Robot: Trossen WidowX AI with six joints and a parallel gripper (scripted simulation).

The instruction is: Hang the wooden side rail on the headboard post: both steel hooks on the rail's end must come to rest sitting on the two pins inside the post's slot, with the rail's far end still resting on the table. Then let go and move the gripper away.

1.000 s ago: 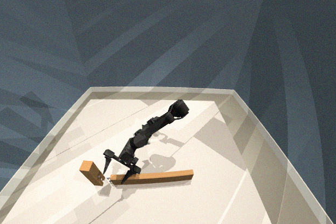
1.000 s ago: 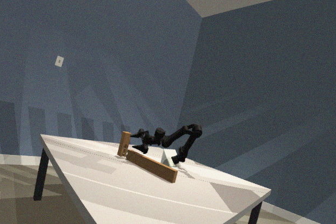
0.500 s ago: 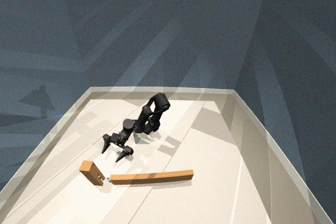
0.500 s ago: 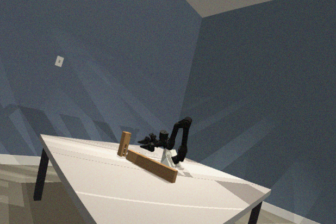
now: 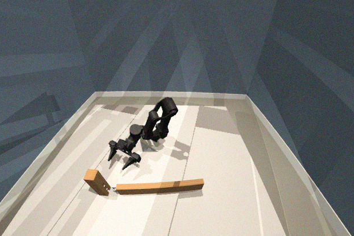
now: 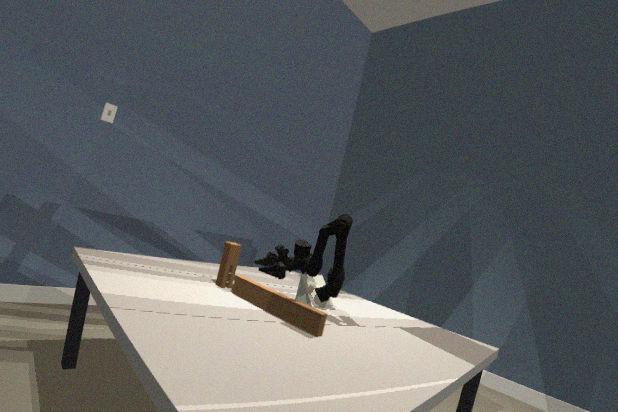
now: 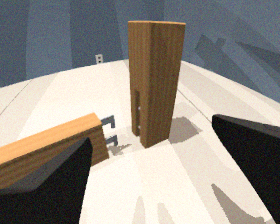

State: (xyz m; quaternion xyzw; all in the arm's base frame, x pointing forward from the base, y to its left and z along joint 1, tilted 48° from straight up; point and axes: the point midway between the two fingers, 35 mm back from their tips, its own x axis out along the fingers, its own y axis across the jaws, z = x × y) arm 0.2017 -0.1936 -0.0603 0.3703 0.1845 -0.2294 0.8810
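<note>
Now: the headboard post 8 cm ahead of my gripper tip, 7 cm to the right of it and 3 cm below it.
</note>
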